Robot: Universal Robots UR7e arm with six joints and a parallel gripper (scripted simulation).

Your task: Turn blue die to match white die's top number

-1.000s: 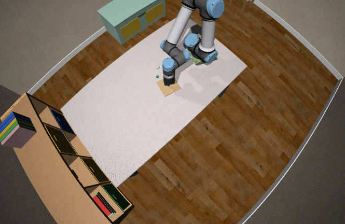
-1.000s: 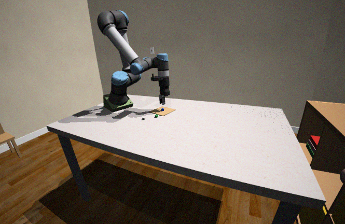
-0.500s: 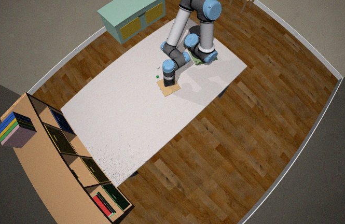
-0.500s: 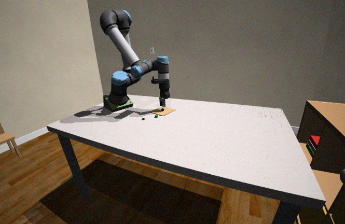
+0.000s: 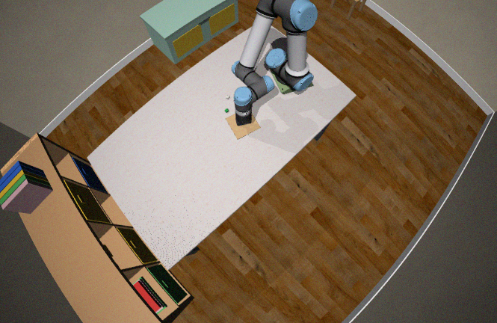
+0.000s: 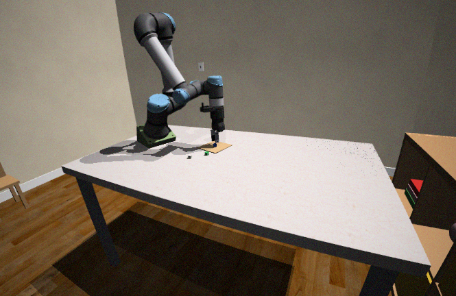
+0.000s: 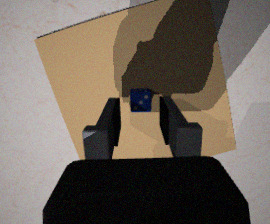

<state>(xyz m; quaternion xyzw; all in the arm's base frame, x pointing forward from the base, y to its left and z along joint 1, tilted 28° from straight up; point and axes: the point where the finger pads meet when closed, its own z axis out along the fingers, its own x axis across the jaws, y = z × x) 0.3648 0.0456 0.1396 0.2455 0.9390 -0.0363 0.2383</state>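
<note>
Right now the blue die is 40 mm below my hand. The rest, counted from my hand: green die 120 mm to the right, 40 mm below, 10 mm ahead; white die 180 mm to the right, 60 mm behind, 40 mm below; tan mat 50 mm below.
</note>
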